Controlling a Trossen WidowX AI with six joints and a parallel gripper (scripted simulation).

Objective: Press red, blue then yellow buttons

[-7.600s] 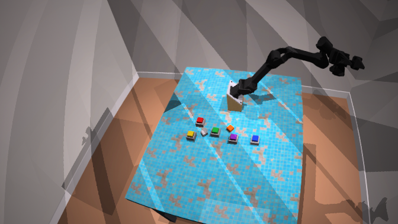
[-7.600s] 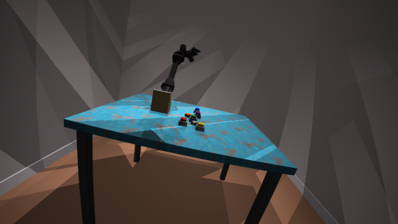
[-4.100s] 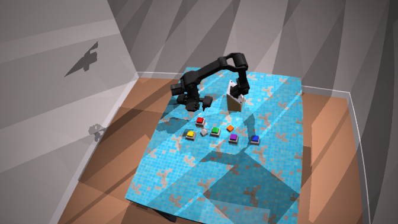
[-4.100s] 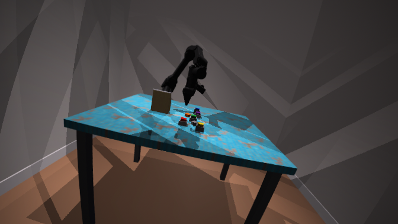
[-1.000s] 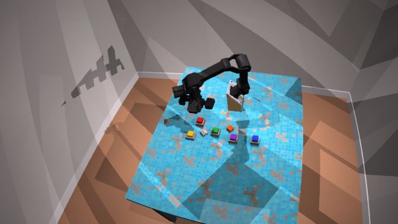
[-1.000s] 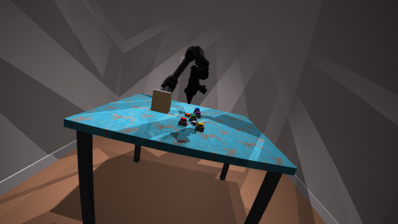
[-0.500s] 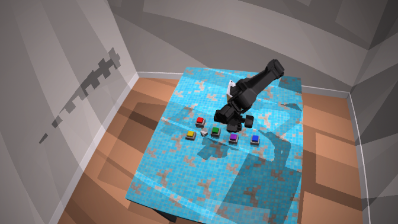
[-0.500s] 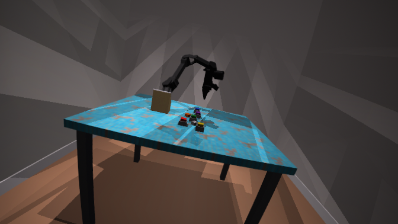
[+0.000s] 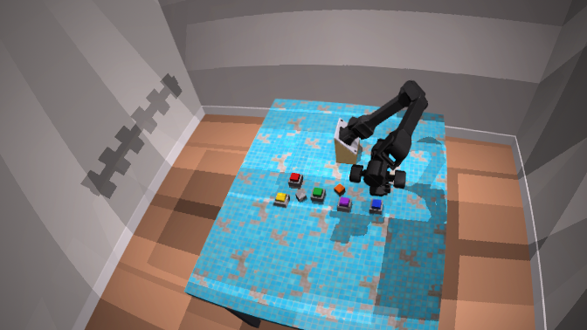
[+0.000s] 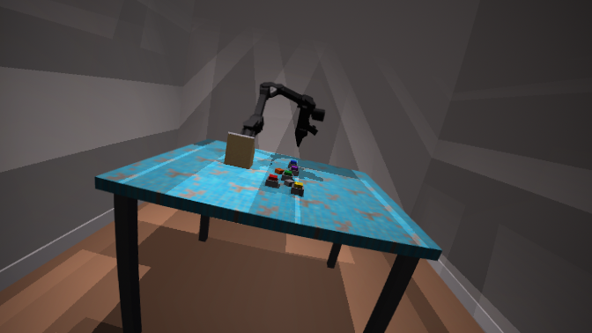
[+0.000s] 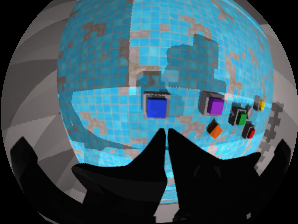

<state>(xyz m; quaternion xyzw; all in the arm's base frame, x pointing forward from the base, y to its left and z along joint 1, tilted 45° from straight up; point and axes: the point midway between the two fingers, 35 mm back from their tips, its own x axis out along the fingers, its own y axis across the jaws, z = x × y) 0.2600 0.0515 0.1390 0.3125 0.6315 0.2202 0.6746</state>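
Now: gripper tip 90 mm above the blue button and 10 mm past it. Also, from my gripper tip: purple button 120 mm to the right, 90 mm below, 10 mm behind; then green button 230 mm to the right, 90 mm below, 50 mm behind; then orange block 140 mm to the right, 110 mm below, 80 mm behind.
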